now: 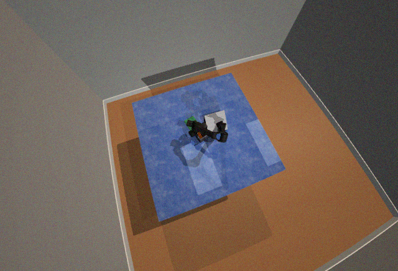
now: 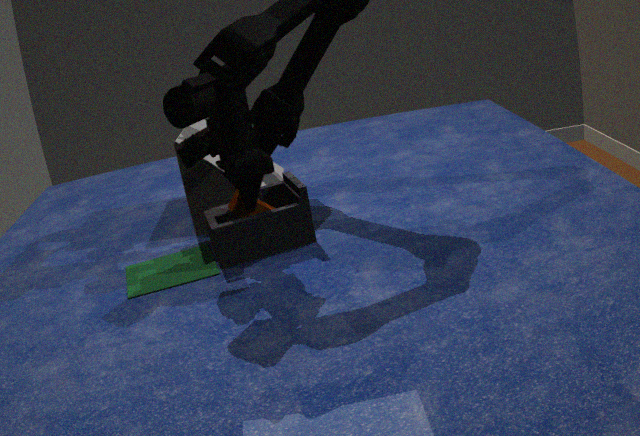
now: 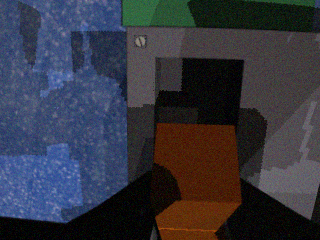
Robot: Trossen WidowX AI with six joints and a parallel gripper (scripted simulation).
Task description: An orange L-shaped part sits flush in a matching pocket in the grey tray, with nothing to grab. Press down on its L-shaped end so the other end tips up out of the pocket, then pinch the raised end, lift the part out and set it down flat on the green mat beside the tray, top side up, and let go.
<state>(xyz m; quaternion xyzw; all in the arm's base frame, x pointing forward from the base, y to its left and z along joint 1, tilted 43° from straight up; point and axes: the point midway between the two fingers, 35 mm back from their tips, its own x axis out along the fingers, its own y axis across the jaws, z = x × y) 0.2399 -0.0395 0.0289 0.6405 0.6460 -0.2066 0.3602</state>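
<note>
The green mat lies 150 mm to the right of my gripper tip, 80 mm below it and 10 mm ahead of it. From my gripper tip the other things lie so: orange L-shaped part: 30 mm to the left, 30 mm below, 20 mm behind.
</note>
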